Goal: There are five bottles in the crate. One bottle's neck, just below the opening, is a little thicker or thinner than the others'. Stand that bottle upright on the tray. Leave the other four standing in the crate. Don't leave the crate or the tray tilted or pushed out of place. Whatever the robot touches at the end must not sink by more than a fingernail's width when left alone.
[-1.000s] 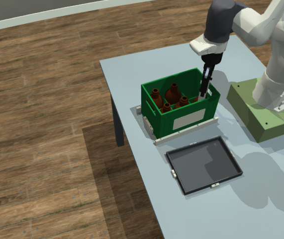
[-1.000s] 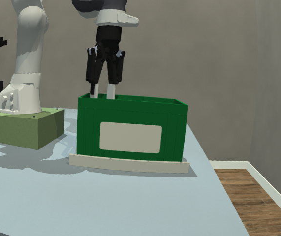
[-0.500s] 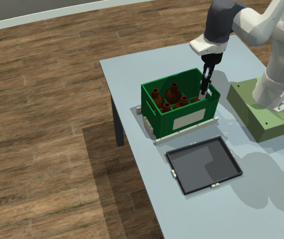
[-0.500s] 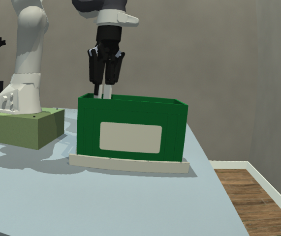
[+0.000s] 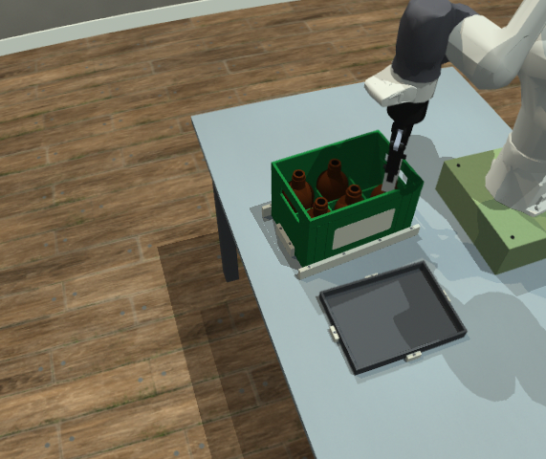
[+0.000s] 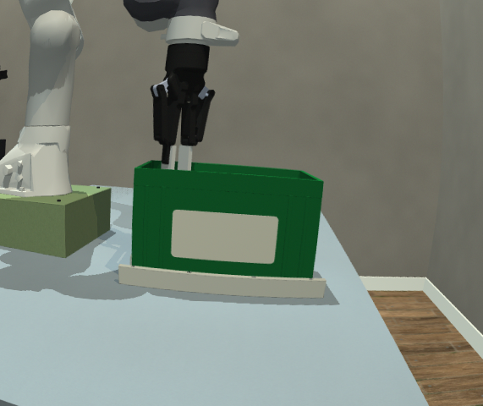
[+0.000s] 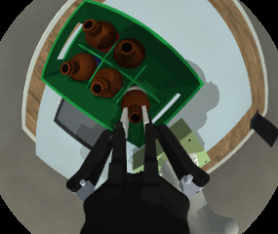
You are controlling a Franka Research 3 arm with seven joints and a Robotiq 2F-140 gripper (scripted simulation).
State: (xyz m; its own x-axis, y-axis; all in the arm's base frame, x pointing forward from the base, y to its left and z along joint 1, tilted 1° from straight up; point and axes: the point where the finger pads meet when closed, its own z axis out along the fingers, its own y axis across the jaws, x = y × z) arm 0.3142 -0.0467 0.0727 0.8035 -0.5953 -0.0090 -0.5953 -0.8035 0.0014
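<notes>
My gripper is now 9 cm short of the green crate, 3 cm to the left of it and 9 cm above it. The rest, counted from my hand: dark tray: 7 cm ahead, 24 cm to the left, 16 cm below; bottle: 10 cm ahead, 8 cm to the right, 9 cm below.
</notes>
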